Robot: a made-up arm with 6 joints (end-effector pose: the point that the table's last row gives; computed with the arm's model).
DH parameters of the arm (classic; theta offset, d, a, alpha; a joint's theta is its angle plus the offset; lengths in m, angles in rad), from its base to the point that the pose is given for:
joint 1: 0 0.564 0 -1.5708
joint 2: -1.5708 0 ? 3.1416
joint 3: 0 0 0 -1.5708
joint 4: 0 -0.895 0 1.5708
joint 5: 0 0.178 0 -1.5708
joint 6: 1.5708 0 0 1.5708
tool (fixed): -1.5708 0 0 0
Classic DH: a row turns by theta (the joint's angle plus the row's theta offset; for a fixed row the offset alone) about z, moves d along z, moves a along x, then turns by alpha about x.
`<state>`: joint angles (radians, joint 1 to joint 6).
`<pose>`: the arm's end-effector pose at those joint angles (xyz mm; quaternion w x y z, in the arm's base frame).
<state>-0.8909 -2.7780 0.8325 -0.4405 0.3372 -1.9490</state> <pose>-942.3 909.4 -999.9 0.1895 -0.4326 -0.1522 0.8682</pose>
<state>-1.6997 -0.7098 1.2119 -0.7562 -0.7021 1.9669</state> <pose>6.4 1056.6 2442.3 0.1463 -0.8288 0.0463 -0.5382</pose>
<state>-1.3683 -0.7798 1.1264 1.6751 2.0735 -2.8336</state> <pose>-260.4 1360.4 2284.5 0.9225 -0.3171 0.2167 0.0396</pose>
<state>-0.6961 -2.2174 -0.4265 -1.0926 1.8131 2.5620</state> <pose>-888.3 635.5 680.9 0.1430 0.2368 -0.3329 -0.9015</pose>
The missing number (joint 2, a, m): 1.313
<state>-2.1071 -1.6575 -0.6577 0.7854 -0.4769 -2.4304</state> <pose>367.1 864.0 1271.3 0.4015 0.0829 -0.8021 -0.4343</pose>
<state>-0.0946 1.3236 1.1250 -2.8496 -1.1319 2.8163</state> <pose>2146.9 -32.5 658.5 0.8971 0.0100 -0.4256 0.1184</pose>
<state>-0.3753 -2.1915 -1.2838 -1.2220 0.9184 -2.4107</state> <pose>-380.8 84.6 402.7 0.2379 -0.6171 0.3559 -0.6603</pose>
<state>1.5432 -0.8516 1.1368 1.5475 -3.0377 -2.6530</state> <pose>-37.6 -1513.0 2174.9 0.0259 0.7462 0.2905 -0.5985</pose>
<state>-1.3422 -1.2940 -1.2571 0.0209 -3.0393 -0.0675</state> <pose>-256.9 318.8 959.5 0.0270 0.6213 0.7792 -0.0778</pose>
